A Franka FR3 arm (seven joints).
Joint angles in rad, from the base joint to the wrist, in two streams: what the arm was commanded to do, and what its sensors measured. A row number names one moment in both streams.
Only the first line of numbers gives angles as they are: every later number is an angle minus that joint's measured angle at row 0.
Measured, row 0:
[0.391 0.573 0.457 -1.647 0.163 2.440 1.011]
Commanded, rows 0 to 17:
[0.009 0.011 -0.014 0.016 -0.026 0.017 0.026]
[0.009 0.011 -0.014 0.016 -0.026 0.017 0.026]
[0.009 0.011 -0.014 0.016 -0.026 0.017 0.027]
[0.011 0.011 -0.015 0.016 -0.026 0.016 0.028]
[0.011 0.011 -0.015 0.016 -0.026 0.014 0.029]
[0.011 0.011 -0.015 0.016 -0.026 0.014 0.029]
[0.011 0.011 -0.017 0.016 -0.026 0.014 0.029]
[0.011 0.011 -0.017 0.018 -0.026 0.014 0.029]
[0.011 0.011 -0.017 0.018 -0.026 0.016 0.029]
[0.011 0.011 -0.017 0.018 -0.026 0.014 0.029]
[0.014 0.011 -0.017 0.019 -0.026 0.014 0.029]
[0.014 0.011 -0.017 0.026 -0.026 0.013 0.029]
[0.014 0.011 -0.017 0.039 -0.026 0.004 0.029]
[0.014 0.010 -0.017 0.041 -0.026 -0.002 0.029]
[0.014 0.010 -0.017 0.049 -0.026 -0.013 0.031]
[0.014 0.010 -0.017 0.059 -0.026 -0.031 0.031]
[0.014 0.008 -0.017 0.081 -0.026 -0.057 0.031]
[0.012 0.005 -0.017 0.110 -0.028 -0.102 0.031]
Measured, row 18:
[0.008 0.000 -0.012 0.035 -0.001 -0.013 0.001]
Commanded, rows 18 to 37:
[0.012 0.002 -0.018 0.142 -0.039 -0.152 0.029]
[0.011 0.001 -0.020 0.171 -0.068 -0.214 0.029]
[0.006 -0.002 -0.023 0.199 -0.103 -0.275 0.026]
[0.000 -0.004 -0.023 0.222 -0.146 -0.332 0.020]
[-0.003 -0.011 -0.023 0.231 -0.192 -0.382 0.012]
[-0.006 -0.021 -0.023 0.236 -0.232 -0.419 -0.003]
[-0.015 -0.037 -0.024 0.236 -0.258 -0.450 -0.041]
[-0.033 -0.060 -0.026 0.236 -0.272 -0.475 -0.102]
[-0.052 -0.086 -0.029 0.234 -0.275 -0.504 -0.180]
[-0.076 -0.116 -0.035 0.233 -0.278 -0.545 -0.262]
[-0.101 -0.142 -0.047 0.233 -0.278 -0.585 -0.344]
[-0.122 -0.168 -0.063 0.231 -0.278 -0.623 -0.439]
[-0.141 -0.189 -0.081 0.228 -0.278 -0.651 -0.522]
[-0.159 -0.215 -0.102 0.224 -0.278 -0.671 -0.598]
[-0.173 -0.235 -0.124 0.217 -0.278 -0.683 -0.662]
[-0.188 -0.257 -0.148 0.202 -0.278 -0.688 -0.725]
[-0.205 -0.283 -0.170 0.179 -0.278 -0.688 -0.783]
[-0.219 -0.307 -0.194 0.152 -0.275 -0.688 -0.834]
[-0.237 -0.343 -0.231 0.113 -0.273 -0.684 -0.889]
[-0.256 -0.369 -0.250 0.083 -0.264 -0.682 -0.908]
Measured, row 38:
[-0.212 -0.272 -0.205 0.208 -0.268 -0.696 -0.808]
